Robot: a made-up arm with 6 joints.
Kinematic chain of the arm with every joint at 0, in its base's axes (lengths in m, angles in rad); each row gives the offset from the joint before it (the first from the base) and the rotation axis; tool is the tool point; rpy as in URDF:
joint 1: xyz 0 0 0.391 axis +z
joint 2: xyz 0 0 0 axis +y
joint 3: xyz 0.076 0 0.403 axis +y
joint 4: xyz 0.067 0 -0.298 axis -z
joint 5: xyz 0 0 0 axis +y
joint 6: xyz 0.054 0 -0.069 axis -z
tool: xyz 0 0 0 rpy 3.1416 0 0
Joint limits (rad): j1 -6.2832..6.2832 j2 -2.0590..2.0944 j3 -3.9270..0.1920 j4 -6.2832..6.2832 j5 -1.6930..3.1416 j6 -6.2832..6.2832
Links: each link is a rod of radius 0.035 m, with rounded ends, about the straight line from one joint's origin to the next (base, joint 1, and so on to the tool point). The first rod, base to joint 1, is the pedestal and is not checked.
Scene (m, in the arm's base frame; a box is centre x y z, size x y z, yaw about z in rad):
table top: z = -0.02
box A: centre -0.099 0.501 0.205 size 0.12 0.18 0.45 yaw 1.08
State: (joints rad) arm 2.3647 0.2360 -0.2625 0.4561 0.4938 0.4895
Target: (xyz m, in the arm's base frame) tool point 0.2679 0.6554 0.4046
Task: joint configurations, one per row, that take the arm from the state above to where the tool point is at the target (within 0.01 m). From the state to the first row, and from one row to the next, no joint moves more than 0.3 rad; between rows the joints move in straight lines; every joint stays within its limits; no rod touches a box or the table.
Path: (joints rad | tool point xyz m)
1: 2.1705 0.2415 -0.5291 0.4466 0.4735 0.4895 | -0.1960 0.2993 0.4191
2: 1.9764 0.2469 -0.7957 0.4370 0.4532 0.4895 | -0.1679 0.4107 0.4795
3: 1.7822 0.2524 -1.0623 0.4275 0.4329 0.4895 | -0.0990 0.5010 0.5597
4: 1.5891 0.4650 -1.2839 0.4283 0.3764 0.4895 | -0.0005 0.5890 0.5217
5: 1.3960 0.6777 -1.5055 0.4292 0.3199 0.4895 | 0.1261 0.6435 0.4690
6: 1.2029 0.8903 -1.7270 0.4300 0.2634 0.4895 | 0.2679 0.6554 0.4046

